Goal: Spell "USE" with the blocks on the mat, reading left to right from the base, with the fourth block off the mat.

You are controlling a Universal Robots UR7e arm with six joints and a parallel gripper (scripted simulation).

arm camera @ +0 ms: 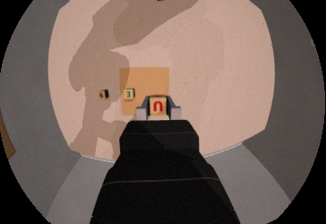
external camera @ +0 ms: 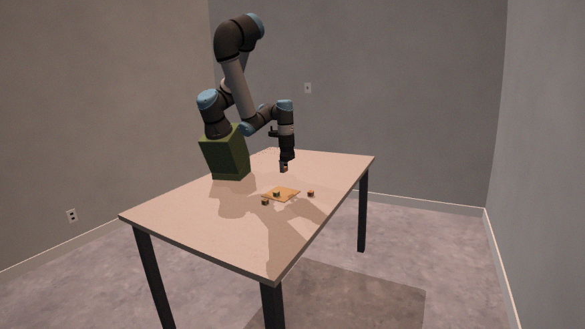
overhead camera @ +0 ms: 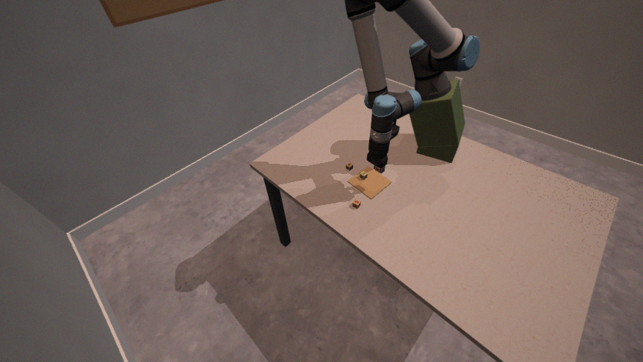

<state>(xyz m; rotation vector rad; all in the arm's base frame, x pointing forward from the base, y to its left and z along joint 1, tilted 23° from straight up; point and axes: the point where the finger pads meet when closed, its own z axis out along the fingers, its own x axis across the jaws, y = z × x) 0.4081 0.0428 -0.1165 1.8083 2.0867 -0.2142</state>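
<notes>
Right now my hand is 40 mm to the left of the mat and 120 mm above it.
</notes>
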